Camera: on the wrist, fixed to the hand. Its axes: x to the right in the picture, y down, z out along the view.
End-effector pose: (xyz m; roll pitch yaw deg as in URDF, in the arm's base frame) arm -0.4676 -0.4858 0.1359 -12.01 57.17 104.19
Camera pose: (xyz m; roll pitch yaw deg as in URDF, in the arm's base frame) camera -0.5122 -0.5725 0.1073 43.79 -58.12 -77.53
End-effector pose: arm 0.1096 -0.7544 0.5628 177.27 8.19 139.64
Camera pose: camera 0.1635 -0.7004 0.6299 -147.05 -7.09 -39.61
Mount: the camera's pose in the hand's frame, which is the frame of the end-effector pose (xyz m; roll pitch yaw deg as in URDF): -0.0156 0.0791 -0.0618 30.33 -1.13 179.31
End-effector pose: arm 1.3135 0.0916 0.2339 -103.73 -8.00 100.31
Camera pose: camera 1.3923 0.0990 0.1702 133.91 8.94 -80.64
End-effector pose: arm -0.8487 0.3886 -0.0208 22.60 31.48 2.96
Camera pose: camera -0.8809 0.4838 -0.0354 7.85 -32.79 -177.28
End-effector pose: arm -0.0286 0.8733 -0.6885 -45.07 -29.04 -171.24
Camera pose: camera -0.0611 0.8560 -0.7832 74.68 28.72 7.29
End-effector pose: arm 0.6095 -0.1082 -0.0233 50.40 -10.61 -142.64
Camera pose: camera 0.6843 -0.1744 -0.0050 -20.00 9.36 37.80
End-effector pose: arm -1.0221 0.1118 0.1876 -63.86 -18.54 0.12
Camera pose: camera -1.0056 0.0912 0.0895 93.74 18.66 178.73
